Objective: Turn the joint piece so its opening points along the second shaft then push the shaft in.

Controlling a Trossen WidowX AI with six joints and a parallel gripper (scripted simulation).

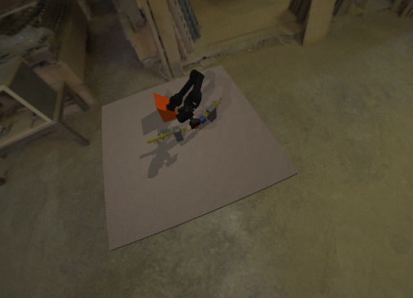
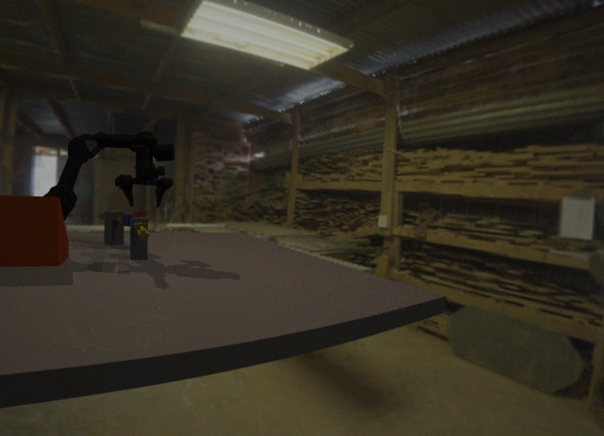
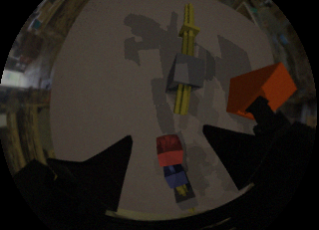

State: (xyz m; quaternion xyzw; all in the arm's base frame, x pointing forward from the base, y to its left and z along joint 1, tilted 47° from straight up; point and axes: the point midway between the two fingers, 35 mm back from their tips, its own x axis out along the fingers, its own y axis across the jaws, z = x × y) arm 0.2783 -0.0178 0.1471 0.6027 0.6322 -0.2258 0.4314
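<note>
The red square joint piece is 20 mm behind my gripper tip, 50 mm to the left of it and 40 mm below it.
</note>
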